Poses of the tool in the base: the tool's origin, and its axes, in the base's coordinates. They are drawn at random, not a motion.
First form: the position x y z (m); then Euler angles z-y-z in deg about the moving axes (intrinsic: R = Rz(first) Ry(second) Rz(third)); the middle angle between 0 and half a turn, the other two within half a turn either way.
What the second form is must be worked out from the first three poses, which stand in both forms.
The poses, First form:
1: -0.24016 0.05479 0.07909 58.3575 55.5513 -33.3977
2: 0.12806 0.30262 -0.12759 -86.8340 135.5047 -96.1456
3: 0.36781 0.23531 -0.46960 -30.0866 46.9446 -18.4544
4: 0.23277 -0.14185 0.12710 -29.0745 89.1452 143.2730
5: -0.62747 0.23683 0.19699 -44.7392 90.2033 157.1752
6: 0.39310 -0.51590 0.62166 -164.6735 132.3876 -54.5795
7: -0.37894 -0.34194 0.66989 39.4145 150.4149 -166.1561
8: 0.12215 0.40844 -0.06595 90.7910 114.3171 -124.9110
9: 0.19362 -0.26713 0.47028 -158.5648 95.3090 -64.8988
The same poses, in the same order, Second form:
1: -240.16 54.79 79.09 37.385 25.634 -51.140
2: 128.06 302.62 -127.59 171.595 2.218 135.548
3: 367.81 235.31 -469.60 -58.773 39.216 28.216
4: 232.77 -141.85 127.10 54.810 60.914 88.241
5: -627.47 236.83 196.99 66.970 45.260 90.289
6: 393.10 -515.90 621.66 -76.703 -45.425 163.849
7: -378.94 -341.94 669.89 -29.538 22.422 -160.177
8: 122.15 408.44 -65.95 -35.237 -0.721 -114.319
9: 193.62 -267.13 470.28 -141.638 -67.947 104.267
